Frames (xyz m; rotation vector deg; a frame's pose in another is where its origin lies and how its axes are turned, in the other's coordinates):
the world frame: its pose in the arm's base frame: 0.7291 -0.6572 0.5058 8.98 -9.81 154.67
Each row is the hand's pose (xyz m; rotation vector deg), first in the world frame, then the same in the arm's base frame.
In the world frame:
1: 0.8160 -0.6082 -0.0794 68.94 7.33 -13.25
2: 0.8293 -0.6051 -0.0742 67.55 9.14 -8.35
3: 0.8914 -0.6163 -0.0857 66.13 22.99 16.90
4: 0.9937 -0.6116 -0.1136 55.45 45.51 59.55
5: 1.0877 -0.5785 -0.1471 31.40 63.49 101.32
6: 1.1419 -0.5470 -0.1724 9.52 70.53 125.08
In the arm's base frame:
1: 0.2447 0.2367 0.5972 17.98 80.67 126.09
2: 0.2318 0.2386 0.6038 15.36 80.77 131.31
3: 0.1796 0.2759 0.6020 -5.28 90.26 152.96
4: 0.0831 0.3176 0.5880 36.74 -64.88 -123.48
5: -0.0185 0.3312 0.5646 54.82 -32.72 -87.35
6: -0.0829 0.3287 0.5441 60.14 -12.10 -64.63

